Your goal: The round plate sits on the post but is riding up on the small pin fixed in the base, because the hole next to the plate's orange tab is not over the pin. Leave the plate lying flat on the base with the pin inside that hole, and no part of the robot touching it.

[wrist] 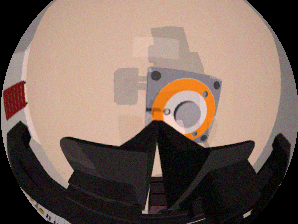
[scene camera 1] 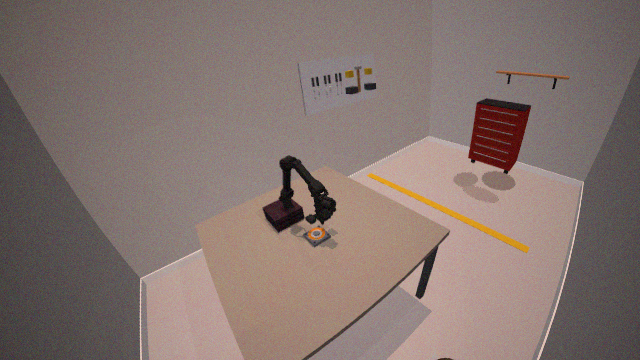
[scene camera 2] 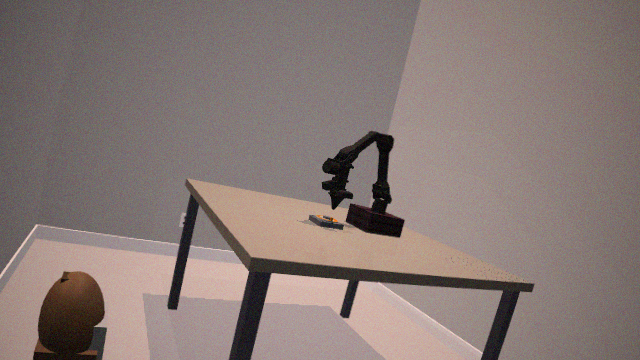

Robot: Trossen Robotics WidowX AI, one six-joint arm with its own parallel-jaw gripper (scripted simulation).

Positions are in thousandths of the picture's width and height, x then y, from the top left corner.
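Observation:
Shut, the gripper (wrist: 529, 556) holds nothing. The scene also has a square grey base (wrist: 529, 346).

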